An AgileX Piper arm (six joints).
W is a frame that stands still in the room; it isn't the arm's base.
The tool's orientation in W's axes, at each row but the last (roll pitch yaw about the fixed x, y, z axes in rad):
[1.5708, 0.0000, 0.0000]
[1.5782, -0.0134, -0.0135]
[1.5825, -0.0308, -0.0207]
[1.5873, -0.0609, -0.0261]
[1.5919, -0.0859, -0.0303]
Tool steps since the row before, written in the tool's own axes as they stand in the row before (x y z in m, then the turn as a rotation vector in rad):
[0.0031, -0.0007, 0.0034, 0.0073, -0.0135, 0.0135]
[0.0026, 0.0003, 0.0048, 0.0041, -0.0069, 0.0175]
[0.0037, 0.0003, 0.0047, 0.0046, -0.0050, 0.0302]
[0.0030, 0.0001, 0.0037, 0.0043, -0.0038, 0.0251]
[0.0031, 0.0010, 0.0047, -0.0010, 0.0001, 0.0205]
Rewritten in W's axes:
[0.0031, -0.0034, -0.0007, 0.0073, -0.0135, -0.0135]
[0.0025, -0.0048, 0.0003, 0.0040, -0.0175, -0.0070]
[0.0036, -0.0048, 0.0004, 0.0041, -0.0302, -0.0052]
[0.0029, -0.0038, 0.0002, 0.0039, -0.0251, -0.0039]
[0.0029, -0.0048, 0.0012, -0.0016, -0.0205, -0.0004]

